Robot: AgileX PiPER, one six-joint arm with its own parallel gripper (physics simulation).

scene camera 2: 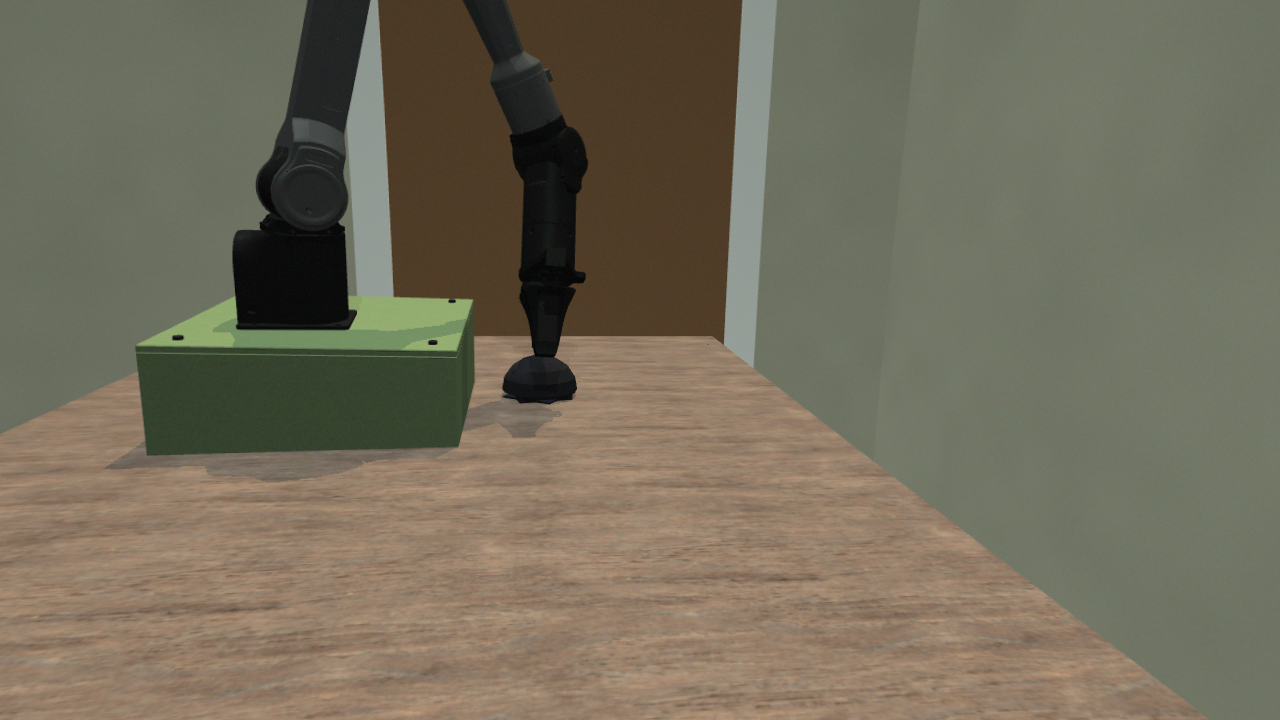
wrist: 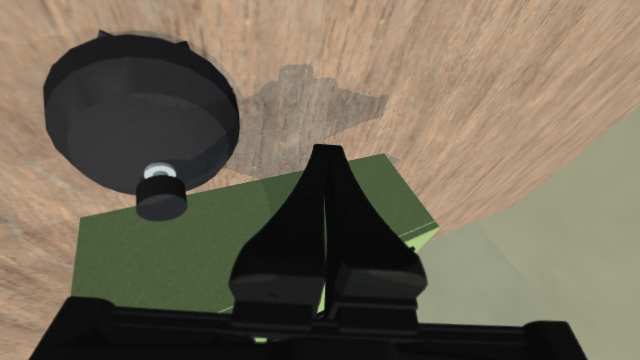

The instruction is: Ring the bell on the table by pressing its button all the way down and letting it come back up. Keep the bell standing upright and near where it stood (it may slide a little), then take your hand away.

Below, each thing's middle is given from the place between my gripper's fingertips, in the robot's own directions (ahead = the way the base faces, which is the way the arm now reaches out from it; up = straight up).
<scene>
I see my gripper 7 cm to the right of the black button (wrist: 161,197) and 1 cm above it. Round my hand: black dome-shaped bell (scene camera 2: 545,380) (7 cm to the left, 3 cm below).
</scene>
